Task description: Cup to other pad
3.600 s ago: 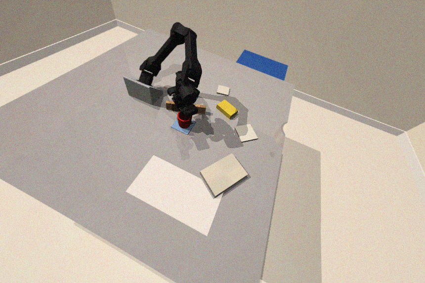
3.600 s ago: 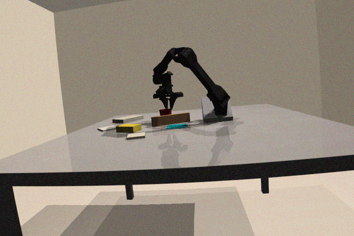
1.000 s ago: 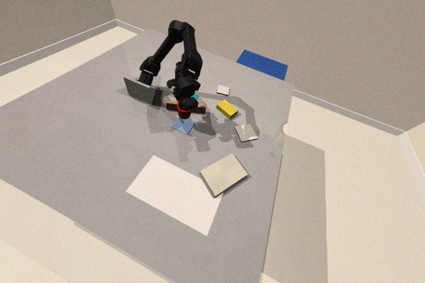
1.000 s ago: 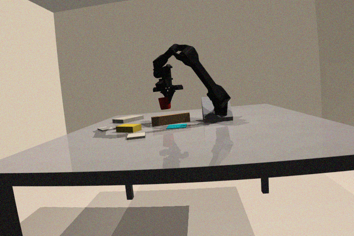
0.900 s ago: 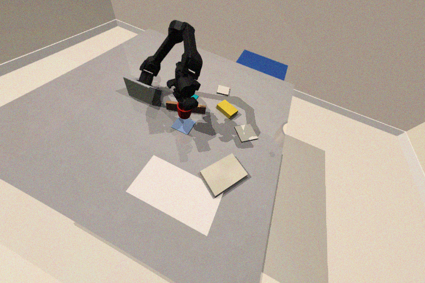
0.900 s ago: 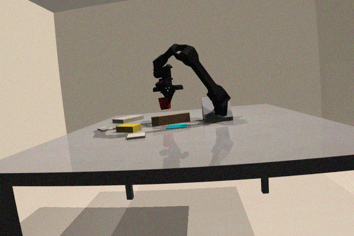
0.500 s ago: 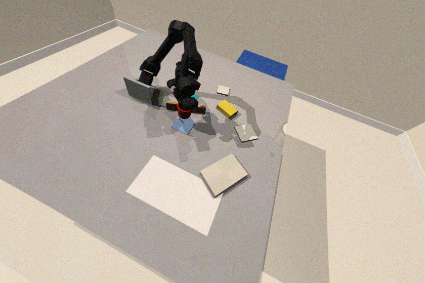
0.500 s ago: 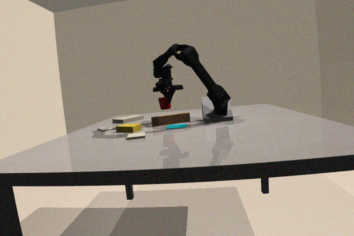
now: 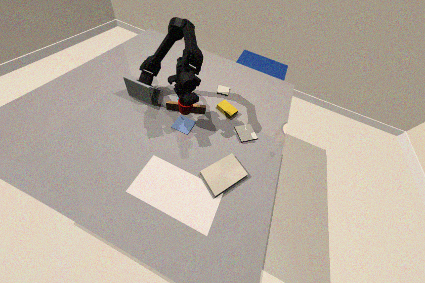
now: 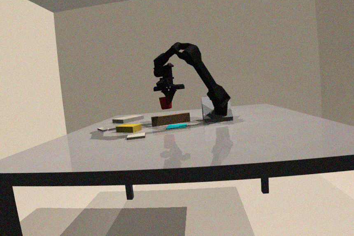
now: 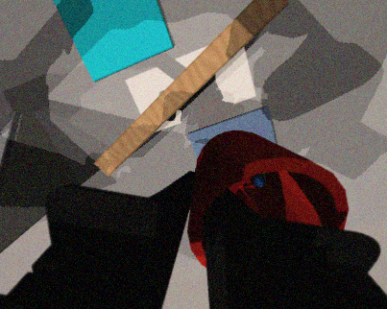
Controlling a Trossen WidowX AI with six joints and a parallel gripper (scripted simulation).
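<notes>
Now: the blue marble 40 mm ahead of my gripper tip, 20 mm to the right of it and 20 mm below it. The rest, counted from my gripper tip: pale blue pad (120 mm below, 40 mm to the right, 40 mm ahead); then wooden bar (100 mm below, 50 mm to the left, 10 mm behind); then red cup (30 mm ahead, 10 mm to the right).
</notes>
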